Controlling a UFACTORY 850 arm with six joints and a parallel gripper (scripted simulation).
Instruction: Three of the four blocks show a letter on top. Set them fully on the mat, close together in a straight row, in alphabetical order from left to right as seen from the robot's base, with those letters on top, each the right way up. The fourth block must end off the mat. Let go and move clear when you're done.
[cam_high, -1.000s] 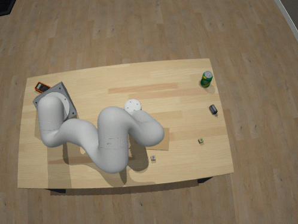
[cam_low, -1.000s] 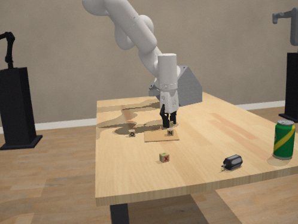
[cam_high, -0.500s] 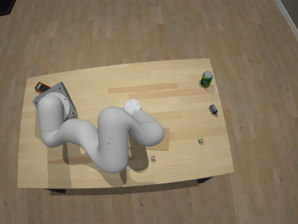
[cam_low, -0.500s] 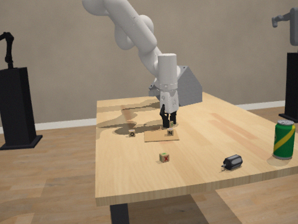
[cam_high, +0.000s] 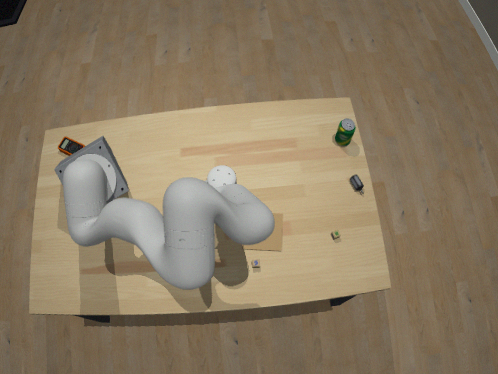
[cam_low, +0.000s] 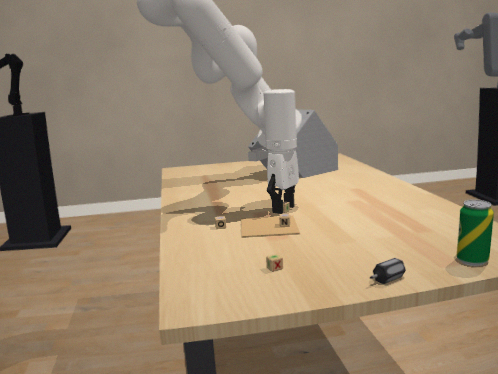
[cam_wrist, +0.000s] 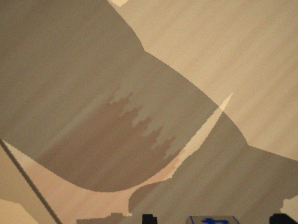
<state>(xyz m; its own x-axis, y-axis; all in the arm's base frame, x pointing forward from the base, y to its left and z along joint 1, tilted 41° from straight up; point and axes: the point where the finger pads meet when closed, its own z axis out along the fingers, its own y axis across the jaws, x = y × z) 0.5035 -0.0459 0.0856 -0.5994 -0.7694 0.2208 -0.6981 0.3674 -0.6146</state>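
Right now the tan mat is 120 mm ahead of my hand, 60 mm to the right of it and 20 mm below it. Round my hand: green can 460 mm ahead, 300 mm to the left, 40 mm above; orange meter 670 mm behind, 320 mm to the left, 10 mm below.
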